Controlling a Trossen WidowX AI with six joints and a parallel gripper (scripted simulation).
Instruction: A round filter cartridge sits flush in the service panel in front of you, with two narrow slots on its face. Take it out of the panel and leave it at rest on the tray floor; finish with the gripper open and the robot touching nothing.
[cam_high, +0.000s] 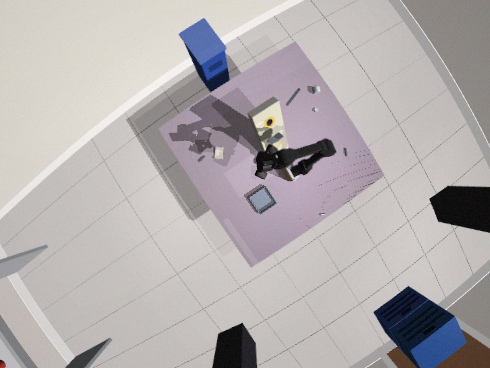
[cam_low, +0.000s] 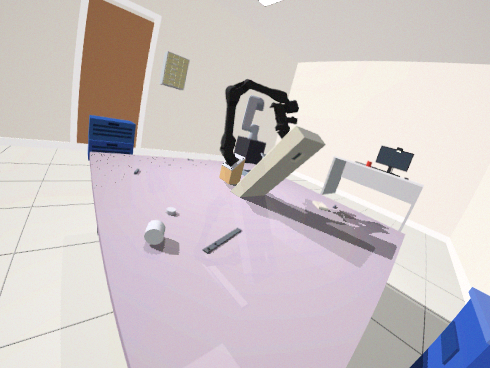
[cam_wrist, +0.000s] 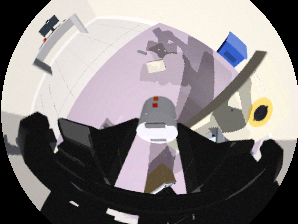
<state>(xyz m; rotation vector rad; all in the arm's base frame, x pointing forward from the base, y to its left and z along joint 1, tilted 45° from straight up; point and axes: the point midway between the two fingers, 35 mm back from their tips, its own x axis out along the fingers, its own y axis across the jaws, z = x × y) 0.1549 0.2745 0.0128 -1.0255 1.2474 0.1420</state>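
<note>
The grey tray lies 25 cm behind my gripper tip, 8 cm to the left of it and 27 cm below it. Round my gripper tip: round filter cartridge (right at my gripper tip); cream block (21 cm ahead, 20 cm to the left, 28 cm below).
</note>
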